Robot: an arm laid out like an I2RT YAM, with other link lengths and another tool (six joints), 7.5 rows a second.
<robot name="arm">
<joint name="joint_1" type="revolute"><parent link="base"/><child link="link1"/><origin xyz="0.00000 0.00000 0.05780"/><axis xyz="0 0 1"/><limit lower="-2.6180" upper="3.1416"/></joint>
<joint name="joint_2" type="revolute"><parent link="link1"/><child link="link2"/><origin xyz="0.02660 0.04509 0.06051" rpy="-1.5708 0.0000 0.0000"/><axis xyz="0 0 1"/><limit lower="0.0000" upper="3.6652"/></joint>
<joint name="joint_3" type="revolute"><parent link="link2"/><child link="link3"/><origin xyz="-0.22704 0.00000 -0.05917" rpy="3.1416 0.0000 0.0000"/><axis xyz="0 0 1"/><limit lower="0.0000" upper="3.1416"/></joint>
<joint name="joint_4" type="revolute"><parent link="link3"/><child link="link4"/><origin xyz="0.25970 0.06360 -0.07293"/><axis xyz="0 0 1"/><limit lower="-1.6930" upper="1.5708"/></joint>
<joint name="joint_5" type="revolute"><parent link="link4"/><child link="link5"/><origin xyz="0.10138 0.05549 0.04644" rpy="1.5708 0.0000 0.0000"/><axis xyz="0 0 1"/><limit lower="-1.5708" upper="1.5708"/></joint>
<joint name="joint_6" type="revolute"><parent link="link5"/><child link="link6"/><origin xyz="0.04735 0.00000 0.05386" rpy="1.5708 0.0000 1.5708"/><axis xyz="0 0 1"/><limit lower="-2.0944" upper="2.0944"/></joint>
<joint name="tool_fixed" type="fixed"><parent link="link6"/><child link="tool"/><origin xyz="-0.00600 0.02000 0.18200" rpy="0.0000 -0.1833 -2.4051"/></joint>
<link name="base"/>
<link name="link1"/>
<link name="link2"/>
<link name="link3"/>
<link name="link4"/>
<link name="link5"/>
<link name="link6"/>
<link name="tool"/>
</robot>
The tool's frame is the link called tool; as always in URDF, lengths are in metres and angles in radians.
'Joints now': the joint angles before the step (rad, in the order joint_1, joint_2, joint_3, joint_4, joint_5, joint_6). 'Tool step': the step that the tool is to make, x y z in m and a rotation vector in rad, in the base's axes. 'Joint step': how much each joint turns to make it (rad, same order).
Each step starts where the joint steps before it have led.
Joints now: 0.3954, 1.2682, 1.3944, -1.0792, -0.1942, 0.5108
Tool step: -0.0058, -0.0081, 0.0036, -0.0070, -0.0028, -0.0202
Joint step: -0.0056, -0.0336, -0.0080, -0.0243, 0.0146, 0.0077
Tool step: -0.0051, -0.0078, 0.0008, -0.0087, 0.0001, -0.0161
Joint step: -0.0074, -0.0284, -0.0120, -0.0193, 0.0116, 0.0025
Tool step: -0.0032, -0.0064, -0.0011, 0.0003, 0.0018, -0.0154
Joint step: -0.0127, -0.0255, -0.0205, -0.0061, 0.0008, 0.0028
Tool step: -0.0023, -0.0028, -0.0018, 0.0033, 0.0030, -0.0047
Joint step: -0.0084, -0.0154, -0.0169, -0.0002, -0.0055, -0.0006
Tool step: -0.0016, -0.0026, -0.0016, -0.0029, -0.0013, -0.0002
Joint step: -0.0052, -0.0124, -0.0135, 0.0003, -0.0003, -0.0060
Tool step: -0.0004, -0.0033, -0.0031, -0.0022, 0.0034, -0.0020
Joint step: -0.0107, -0.0062, -0.0132, 0.0016, -0.0043, -0.0078
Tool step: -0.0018, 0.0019, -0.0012, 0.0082, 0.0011, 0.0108
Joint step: -0.0017, -0.0067, -0.0119, 0.0058, -0.0138, -0.0057
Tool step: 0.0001, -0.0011, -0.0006, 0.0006, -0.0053, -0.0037
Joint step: -0.0017, -0.0104, -0.0122, 0.0072, 0.0021, 0.0009
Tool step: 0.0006, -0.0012, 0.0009, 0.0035, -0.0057, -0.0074
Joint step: -0.0031, -0.0094, -0.0072, 0.0052, 0.0013, 0.0044
